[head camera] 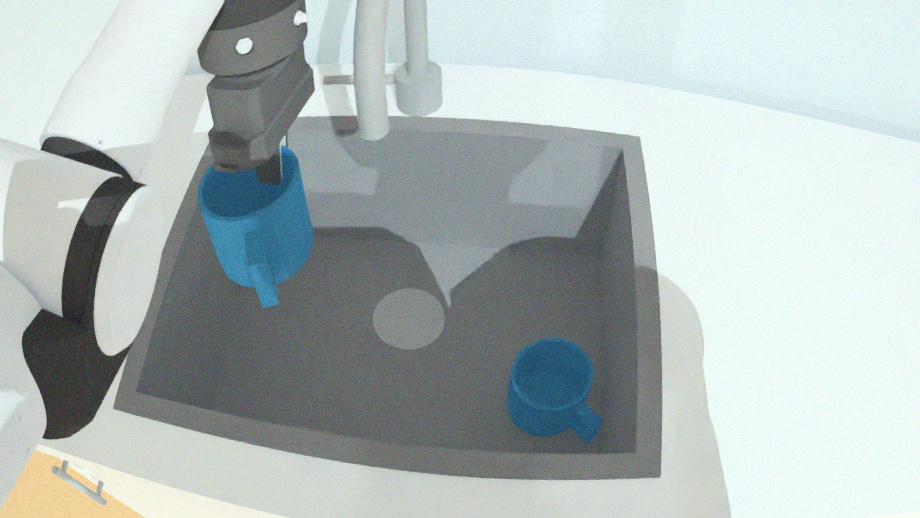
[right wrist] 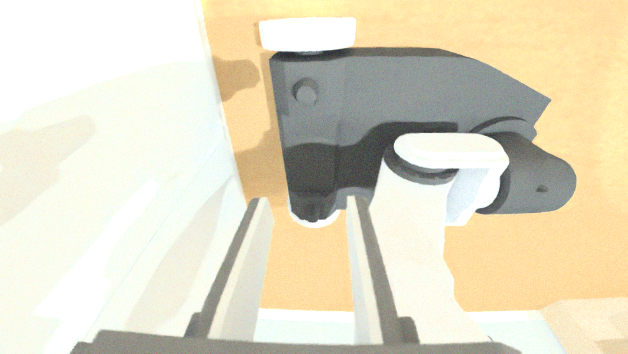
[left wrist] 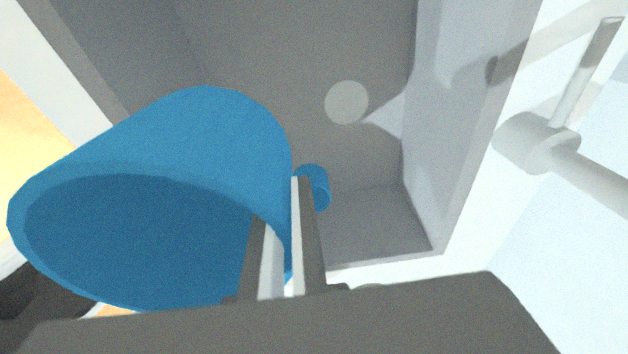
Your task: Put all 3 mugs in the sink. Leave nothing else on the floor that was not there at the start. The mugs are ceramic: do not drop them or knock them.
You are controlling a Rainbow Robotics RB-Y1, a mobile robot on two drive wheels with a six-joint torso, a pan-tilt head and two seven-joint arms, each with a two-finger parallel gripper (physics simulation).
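Places are measured from the robot's base along level axes (x up, y back, z right), in millimetres.
Pixels of known places: left gripper, between the fingertips: (head camera: pixel 274 175) (left wrist: pixel 287 191); right gripper, between the fingertips: (right wrist: pixel 308 208).
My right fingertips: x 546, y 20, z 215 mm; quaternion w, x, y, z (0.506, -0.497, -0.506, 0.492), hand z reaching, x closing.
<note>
Ahead of a thing's pixels: the offset from my right fingertips to its top centre. Level surfaces: height alone.
My left gripper (head camera: pixel 271 168) (left wrist: pixel 287 191) is shut on the wall of a blue mug {dx +542, dy -446, dz -387 mm} (head camera: pixel 260 225) (left wrist: pixel 220 130), one finger inside it. The mug is a little tilted, open end up, over the left part of the grey sink (head camera: pixel 648 321) (left wrist: pixel 80 65) in the head view; its height above the bottom is hard to tell. A second blue mug {dx +245, dy -446, dz -119 mm} (head camera: pixel 547 405) (left wrist: pixel 322 186) stands upright in the sink's near right corner, partly hidden in the left wrist view. The third mug does not show. My right gripper (right wrist: pixel 308 208) is open and empty, over the floor beside the cabinet.
A grey tap (head camera: pixel 372 77) (left wrist: pixel 520 140) rises behind the sink, right of my left gripper in the head view. The sink's side walls stand near both mugs. The pale counter {dx +365 mm} (head camera: pixel 785 289) surrounds it. The robot's dark base (right wrist: pixel 400 85) stands on the wooden floor {dx -545 mm} (right wrist: pixel 310 270).
</note>
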